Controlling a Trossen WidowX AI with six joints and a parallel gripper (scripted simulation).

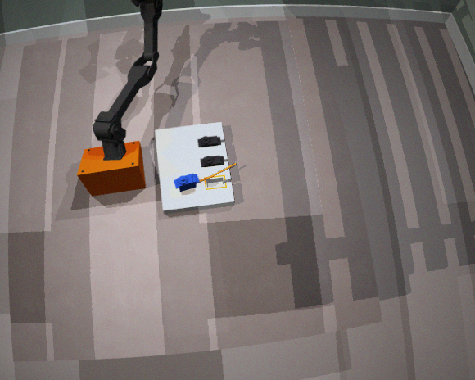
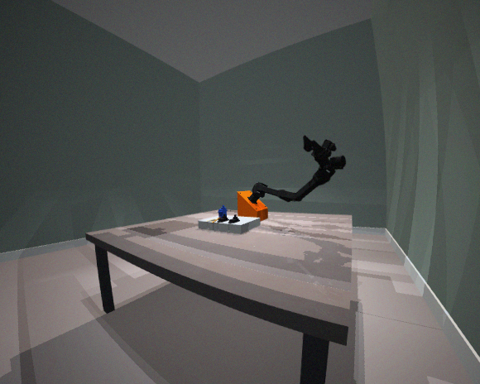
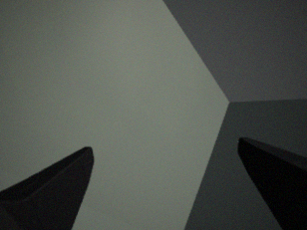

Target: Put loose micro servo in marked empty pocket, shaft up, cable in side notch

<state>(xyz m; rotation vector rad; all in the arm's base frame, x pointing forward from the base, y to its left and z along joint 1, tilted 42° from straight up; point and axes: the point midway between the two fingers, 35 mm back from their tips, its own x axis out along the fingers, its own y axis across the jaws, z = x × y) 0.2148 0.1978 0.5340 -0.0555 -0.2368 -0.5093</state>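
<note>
My gripper tip is now 20 mm short of the white deck, 480 mm to the left of it and 450 mm above it.
</note>
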